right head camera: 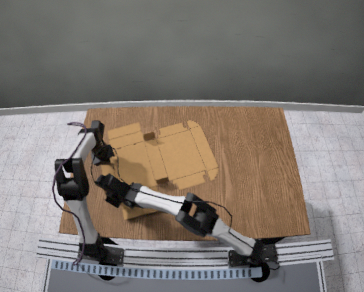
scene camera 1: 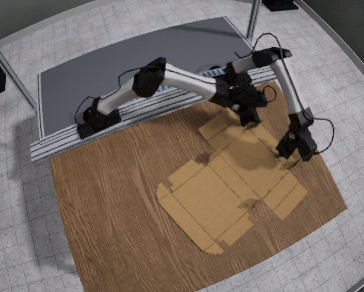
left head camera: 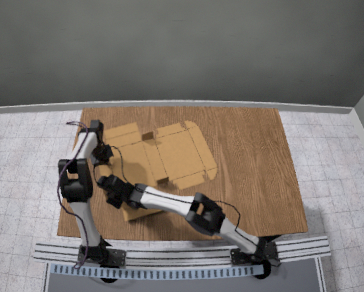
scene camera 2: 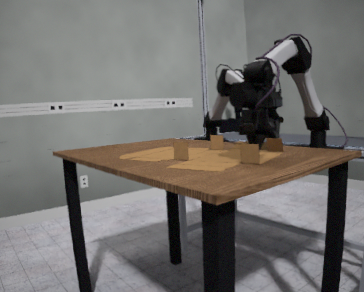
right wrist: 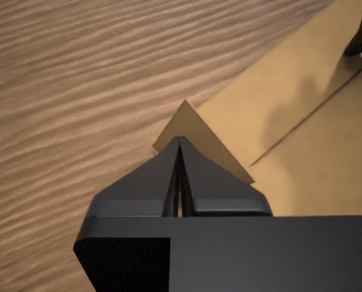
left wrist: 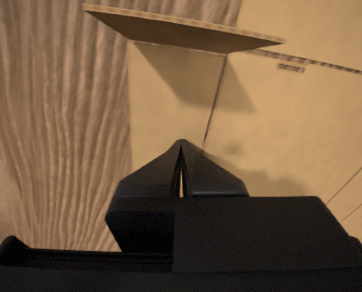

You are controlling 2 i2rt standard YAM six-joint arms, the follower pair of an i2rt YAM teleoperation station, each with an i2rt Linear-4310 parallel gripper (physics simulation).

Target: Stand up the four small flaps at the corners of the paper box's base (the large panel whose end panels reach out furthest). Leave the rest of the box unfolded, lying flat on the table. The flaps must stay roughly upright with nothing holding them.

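Frame: origin at the left arm's base, x right, y ahead, z up, level; millimetres.
Seen in the pictures: left gripper, fingertip midpoint: (right head camera: 108, 163) (scene camera 1: 280, 155) (left head camera: 106, 164) (right wrist: 350, 49) (left wrist: 181, 145); right gripper, fingertip midpoint: (scene camera 1: 258, 121) (left head camera: 107, 194) (scene camera 2: 278, 144) (right wrist: 179, 145); left arm's base, origin of the base link: (right head camera: 100, 253) (scene camera 1: 231, 81) (left head camera: 101, 255); right arm's base, origin of the base link: (right head camera: 252, 255) (scene camera 1: 99, 124) (left head camera: 254, 253).
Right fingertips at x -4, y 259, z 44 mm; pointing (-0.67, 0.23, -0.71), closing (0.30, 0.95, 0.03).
Note:
Offsets run from my right fingertips to a thing's middle. "spot": to the spot under its first point. Level surfaces: height alone.
The unfolded box's base @(spot: dy +150, dx +81, dz -29 mm) (left head camera: 131, 167) (scene camera 1: 260, 172) lies flat. Four corner flaps stand roughly upright in scene camera 2: one flap @(spot: dy +305, dx +138, dz +4 mm) (scene camera 2: 181, 149), a second flap @(spot: dy +81, dx +233, dz +0 mm) (scene camera 2: 216, 142), a third flap @(spot: dy +222, dx -78, dz +0 mm) (scene camera 2: 250, 153) and a fourth flap @(spot: dy +9, dx +11, dz -1 mm) (scene camera 2: 274, 144). In the left wrist view an upright flap @(spot: dy +223, dx -77, dz +13 mm) (left wrist: 185, 34) stands beyond my left gripper (left wrist: 181, 145) (scene camera 1: 284, 151), which is shut and empty, low over the base's outer edge strip. My right gripper (right wrist: 179, 145) (scene camera 1: 250, 121) is shut and empty; its fingertips overlap a corner flap @(spot: dy +9, dx +1, dz +8 mm) (right wrist: 195, 140) in the right wrist view. Contact there is unclear.
The box's other large panel @(spot: dy +228, dx +302, dz -29 mm) (left head camera: 180, 155) (scene camera 1: 207, 200) lies flat with its side panels. The base's end panels (scene camera 1: 285, 200) (scene camera 1: 218, 130) lie flat at both ends. The wooden table @(dz -31 mm) (left head camera: 255, 165) carries the box. The two grippers are close together at the base's outer side.

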